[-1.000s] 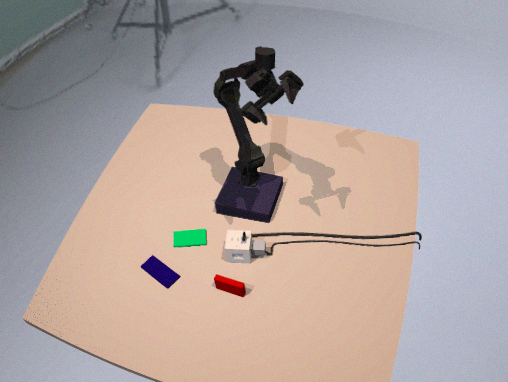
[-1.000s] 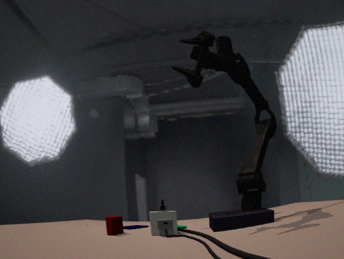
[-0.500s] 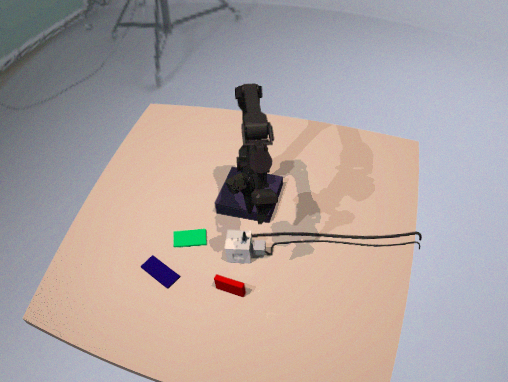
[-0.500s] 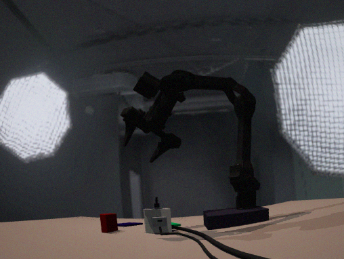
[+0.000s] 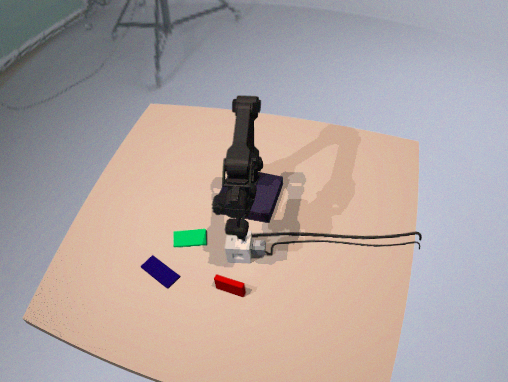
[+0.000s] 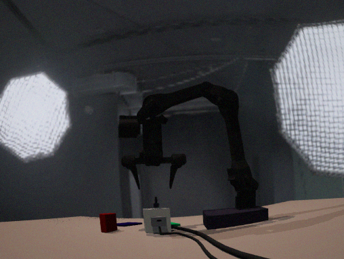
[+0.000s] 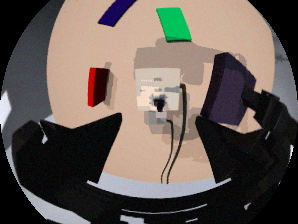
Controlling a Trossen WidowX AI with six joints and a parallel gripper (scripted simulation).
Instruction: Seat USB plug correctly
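Right now my gripper tip is 40 mm above the dark USB plug. Also, from my gripper tip: flat blue block: 250 mm to the right, 160 mm ahead, 130 mm below; green block: 210 mm to the right, 130 mm below; red block: 160 mm ahead, 110 mm below.
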